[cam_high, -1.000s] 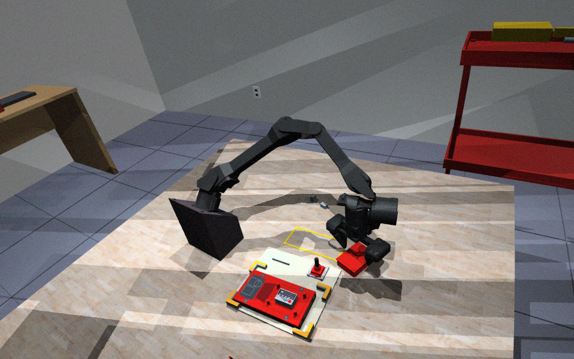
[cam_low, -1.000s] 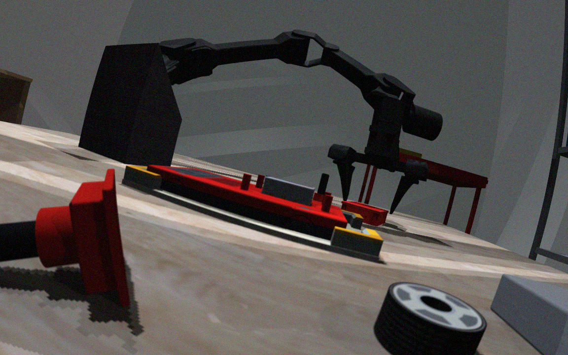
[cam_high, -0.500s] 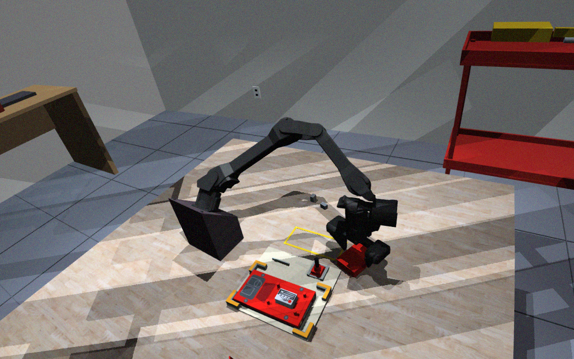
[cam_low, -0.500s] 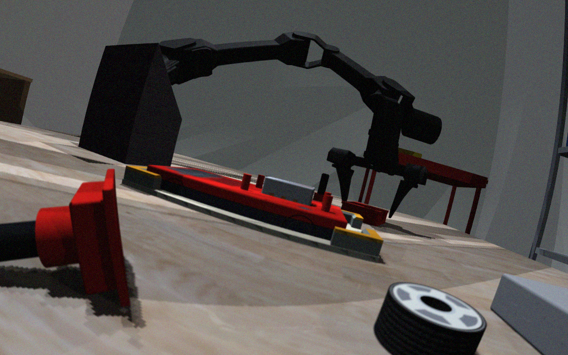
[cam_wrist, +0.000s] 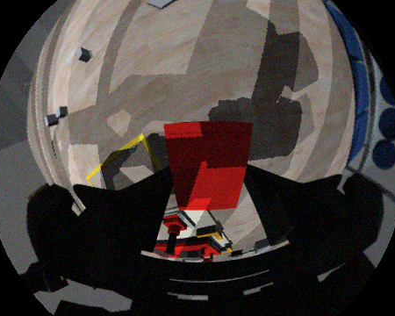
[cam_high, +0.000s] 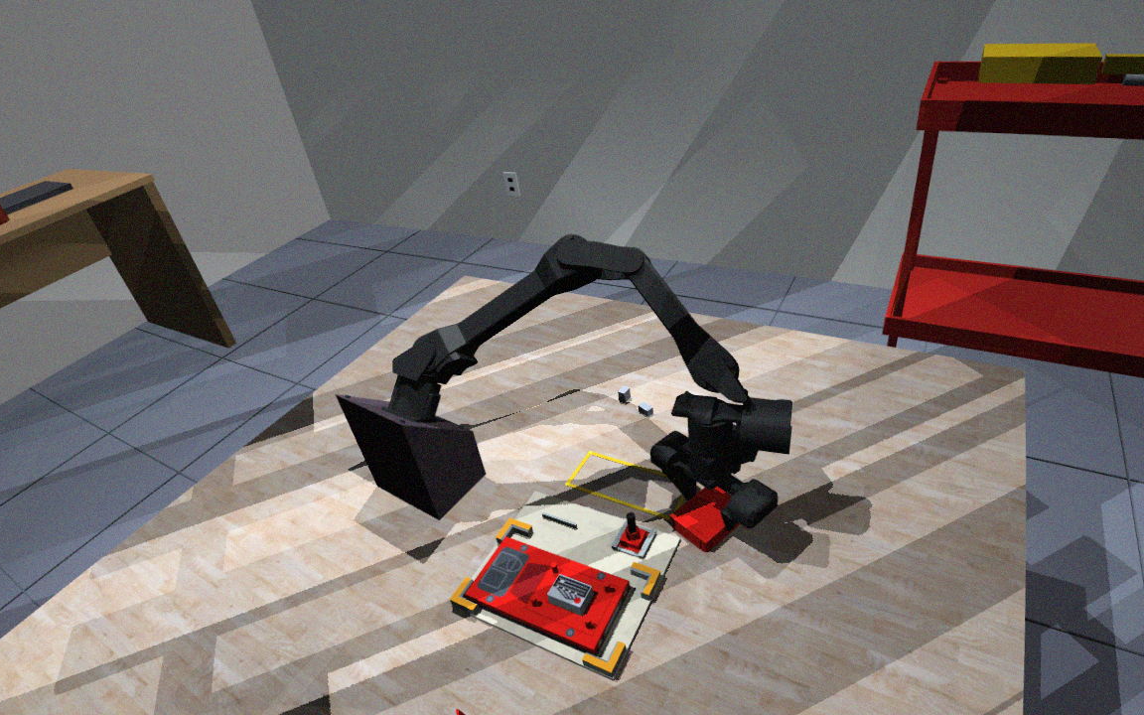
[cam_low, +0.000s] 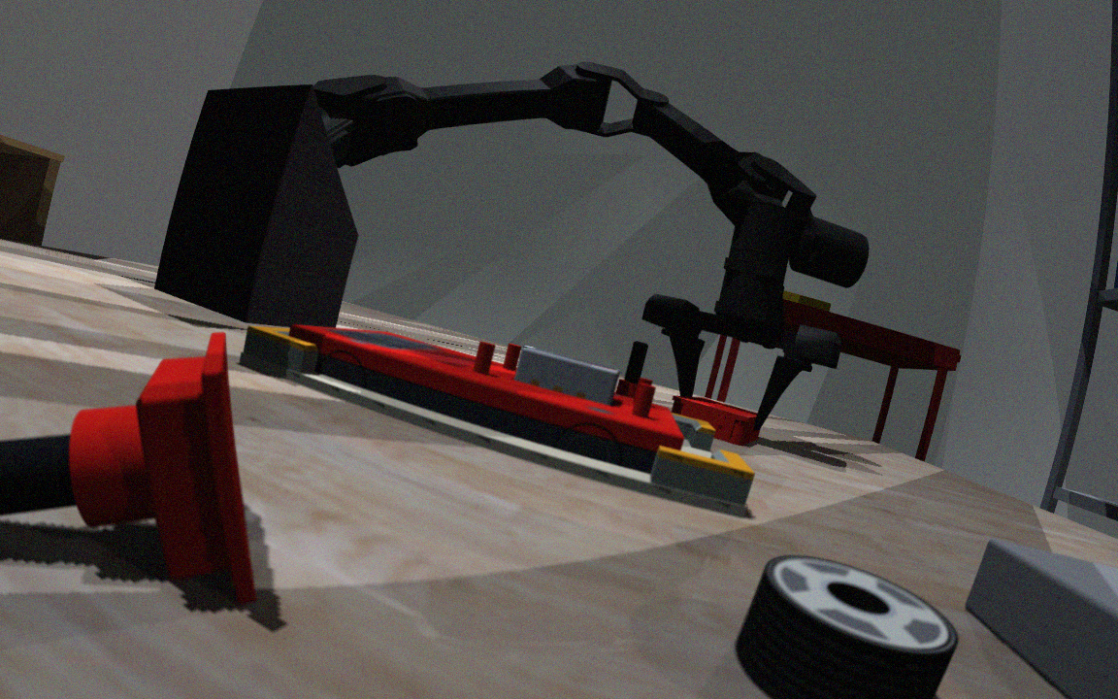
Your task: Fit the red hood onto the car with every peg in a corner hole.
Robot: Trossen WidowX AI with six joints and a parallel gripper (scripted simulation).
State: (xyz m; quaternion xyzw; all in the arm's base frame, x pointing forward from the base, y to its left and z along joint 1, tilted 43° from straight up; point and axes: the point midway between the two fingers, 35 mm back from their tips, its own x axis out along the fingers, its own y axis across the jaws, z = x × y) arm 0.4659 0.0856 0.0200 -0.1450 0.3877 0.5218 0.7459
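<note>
My gripper tip is 130 mm past the grey engine block, 200 mm to the left of it and 10 mm below it. Round my gripper tip: black wheel: 50 mm behind, 380 mm to the right; red hood: right at my gripper tip.
</note>
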